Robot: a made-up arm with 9 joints. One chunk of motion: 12 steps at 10 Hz.
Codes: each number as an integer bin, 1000 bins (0 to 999) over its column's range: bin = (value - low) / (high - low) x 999, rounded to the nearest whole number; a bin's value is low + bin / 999 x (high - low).
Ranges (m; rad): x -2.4..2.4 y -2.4..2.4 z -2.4..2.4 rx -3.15..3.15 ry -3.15..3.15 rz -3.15..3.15
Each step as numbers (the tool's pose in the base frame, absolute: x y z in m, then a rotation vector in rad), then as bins.
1 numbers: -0.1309 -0.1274 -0.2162 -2.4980 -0.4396 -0.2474
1 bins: 472 473 455 103 430 460
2 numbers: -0.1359 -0.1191 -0.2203 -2.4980 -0.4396 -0.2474
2 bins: 471 475 454 103 430 460
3 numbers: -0.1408 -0.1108 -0.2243 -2.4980 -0.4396 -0.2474
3 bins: 470 476 453 103 430 460
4 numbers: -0.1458 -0.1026 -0.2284 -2.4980 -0.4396 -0.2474
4 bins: 469 478 452 103 430 460
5 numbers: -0.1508 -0.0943 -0.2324 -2.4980 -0.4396 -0.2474
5 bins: 468 480 451 103 430 460
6 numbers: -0.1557 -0.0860 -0.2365 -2.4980 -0.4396 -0.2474
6 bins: 467 482 450 103 430 460
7 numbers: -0.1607 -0.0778 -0.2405 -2.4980 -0.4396 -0.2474
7 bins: 466 483 449 103 430 460
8 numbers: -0.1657 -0.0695 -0.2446 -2.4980 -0.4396 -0.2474
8 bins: 465 485 449 103 430 460
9 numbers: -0.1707 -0.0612 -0.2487 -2.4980 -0.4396 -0.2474
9 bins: 464 487 448 103 430 460
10 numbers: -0.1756 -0.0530 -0.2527 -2.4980 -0.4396 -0.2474
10 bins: 463 488 447 103 430 460
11 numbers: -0.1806 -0.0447 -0.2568 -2.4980 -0.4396 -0.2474
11 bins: 462 490 446 103 430 460
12 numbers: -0.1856 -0.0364 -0.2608 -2.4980 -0.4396 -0.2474
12 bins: 461 492 445 103 430 460
